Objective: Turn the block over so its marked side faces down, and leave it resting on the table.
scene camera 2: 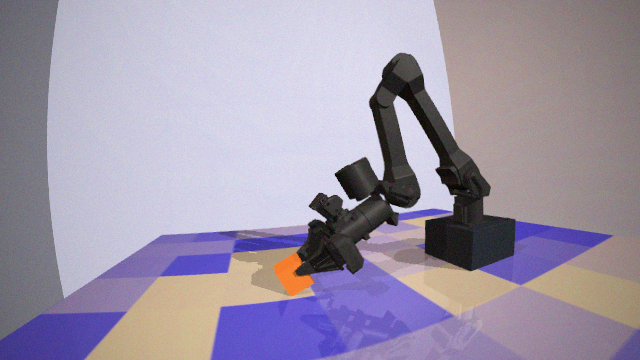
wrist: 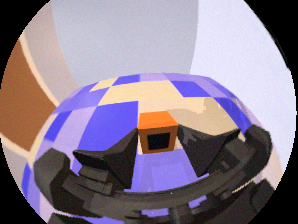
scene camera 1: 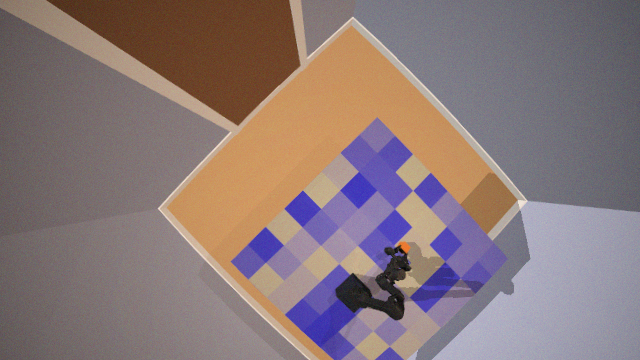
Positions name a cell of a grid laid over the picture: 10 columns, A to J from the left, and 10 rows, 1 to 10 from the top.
Scene:
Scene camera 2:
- my gripper: E8
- orange block: E8
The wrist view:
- my gripper: F6
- orange block: F6

